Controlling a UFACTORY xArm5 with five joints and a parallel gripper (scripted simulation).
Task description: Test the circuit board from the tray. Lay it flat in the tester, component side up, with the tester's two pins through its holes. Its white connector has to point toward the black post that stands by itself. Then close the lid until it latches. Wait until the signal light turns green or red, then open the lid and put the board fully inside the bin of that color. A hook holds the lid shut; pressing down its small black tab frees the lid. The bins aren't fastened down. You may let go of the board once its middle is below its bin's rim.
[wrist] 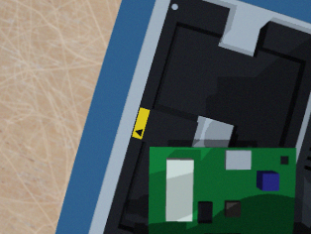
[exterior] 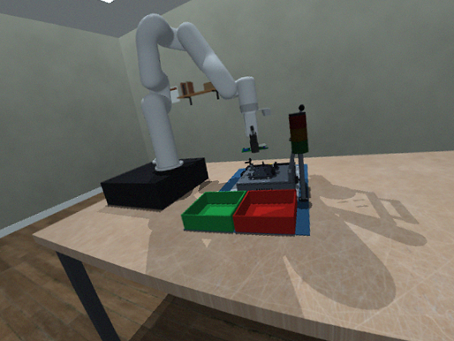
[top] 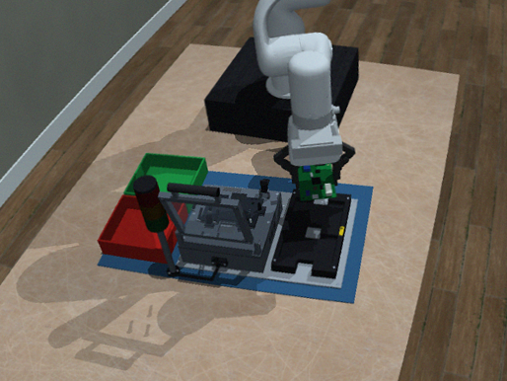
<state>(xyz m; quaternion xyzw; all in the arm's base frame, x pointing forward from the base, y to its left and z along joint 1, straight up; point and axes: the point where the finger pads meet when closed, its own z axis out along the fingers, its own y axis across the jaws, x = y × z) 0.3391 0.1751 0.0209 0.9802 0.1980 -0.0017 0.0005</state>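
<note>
My hand is right at the green circuit board. Round my hand: lid (210 mm ahead, 140 mm to the right, 60 mm above); green bin (370 mm to the right, 110 mm below); black latch (10 mm ahead, 110 mm to the right, 30 mm below).
</note>
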